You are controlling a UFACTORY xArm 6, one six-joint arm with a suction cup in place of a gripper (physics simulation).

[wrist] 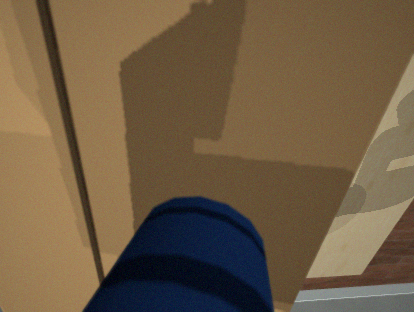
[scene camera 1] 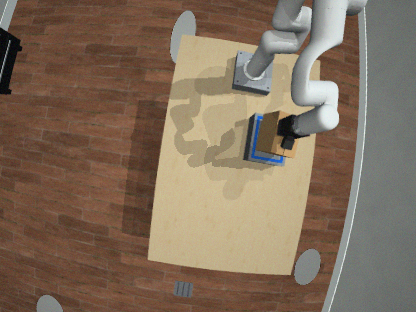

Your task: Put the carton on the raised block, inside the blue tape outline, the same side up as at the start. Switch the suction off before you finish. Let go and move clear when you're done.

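Frame: origin at the arm's base, x ahead, y left, z up, level; centimetres.
Seen in the pictures: end effector, tool point: [wrist: 193,217]; arm's base, origin of the base link: [scene camera 1: 253,70].
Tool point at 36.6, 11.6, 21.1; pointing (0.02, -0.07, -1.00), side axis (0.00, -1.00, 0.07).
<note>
Offsets run from my tool point to a thing's top centre, as dx, dy, dz. "pt": to the spot under its first point. Level surfaces: height alone.
The brown carton @(+0.5, +1.6, +2.3) [scene camera 1: 269,131] [wrist: 165,115] hangs on my suction gripper [scene camera 1: 288,134] [wrist: 192,225], which is on its top face. In the scene view the carton appears above the raised block @(+1.6, +1.5, -16.0) [scene camera 1: 248,145], covering its middle and reaching past its right edge. The carton's left side face shows, and a dark seam runs along its top in the wrist view. The blue tape outline @(pt +12.6, +1.7, -16.0) [scene camera 1: 267,160] shows at the left and along the lower edge; the rest is hidden by the carton. The gap below the carton cannot be judged. The cup's contact is partly hidden.
The raised block stands on the pale wooden table @(dz -28.0) [scene camera 1: 220,230] near its right edge. The robot's grey base plate [scene camera 1: 239,82] is behind it, and the white arm reaches over from the upper right. Wood floor lies around the table.
</note>
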